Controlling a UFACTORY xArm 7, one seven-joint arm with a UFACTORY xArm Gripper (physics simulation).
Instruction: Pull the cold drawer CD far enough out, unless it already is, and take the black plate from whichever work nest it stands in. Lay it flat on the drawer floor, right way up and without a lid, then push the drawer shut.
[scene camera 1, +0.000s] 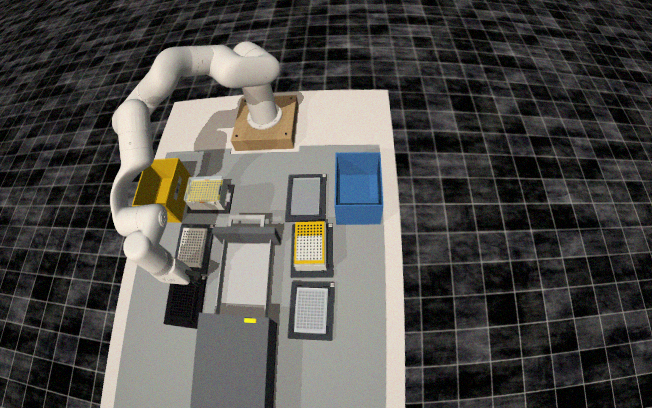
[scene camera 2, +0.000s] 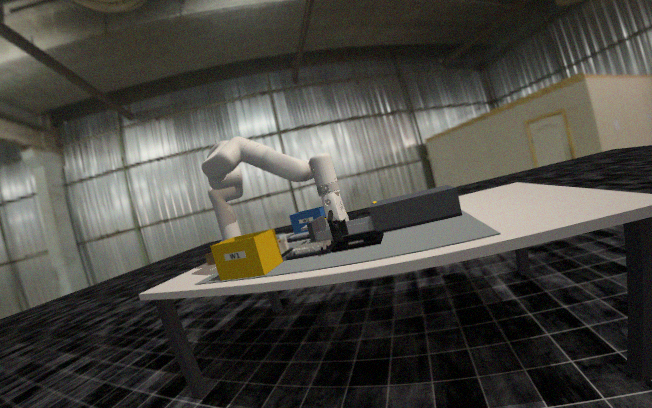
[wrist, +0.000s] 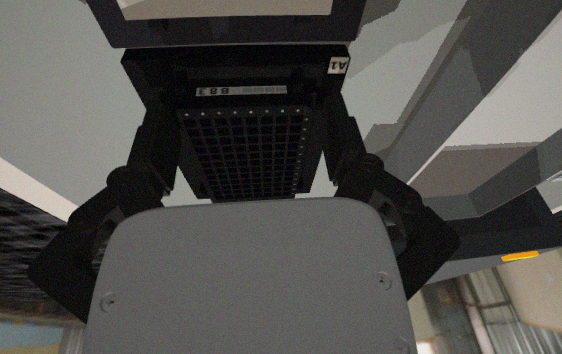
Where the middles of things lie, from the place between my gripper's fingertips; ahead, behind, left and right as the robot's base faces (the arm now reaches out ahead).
Labels:
I see the black plate (scene camera 1: 183, 302) 60 mm ahead of my hand and 10 mm below it. The rest, counted from my hand: black work nest (wrist: 151, 70): 60 mm ahead, 20 mm below; then yellow-and-white rack (scene camera 1: 310, 254): 360 mm to the left, 150 mm behind, 20 mm above.

